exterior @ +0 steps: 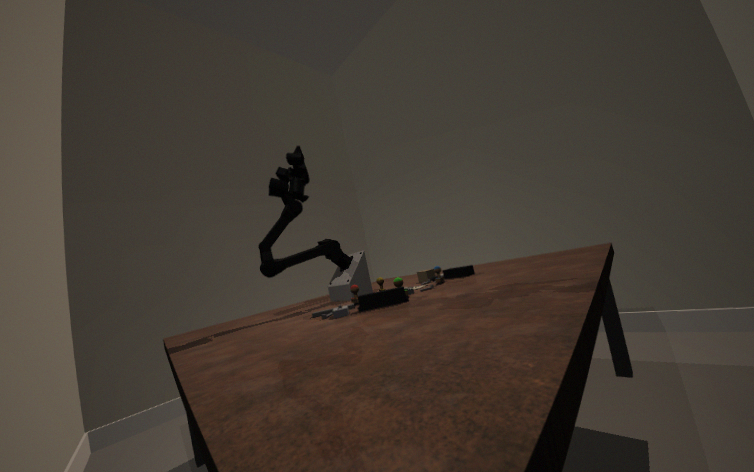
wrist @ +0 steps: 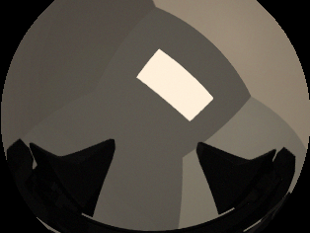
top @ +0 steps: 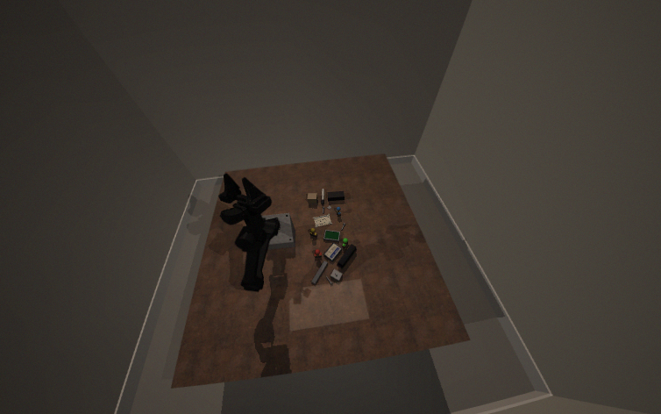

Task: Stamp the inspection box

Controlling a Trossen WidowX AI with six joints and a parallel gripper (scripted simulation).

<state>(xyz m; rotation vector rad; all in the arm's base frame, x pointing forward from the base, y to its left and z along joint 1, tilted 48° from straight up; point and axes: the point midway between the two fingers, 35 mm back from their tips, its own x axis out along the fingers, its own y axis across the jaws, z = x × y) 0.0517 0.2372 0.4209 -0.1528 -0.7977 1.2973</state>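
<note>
My gripper tip is 36 cm short of the green-knobbed stamp, 2 cm to the right of it and 62 cm above it. Also, from my gripper tip: grey bar (19 cm ahead, 11 cm to the right, 64 cm below); yellow-knobbed stamp (19 cm ahead, 12 cm to the left, 62 cm below); red-knobbed stamp (20 cm ahead, 2 cm to the right, 62 cm below).
</note>
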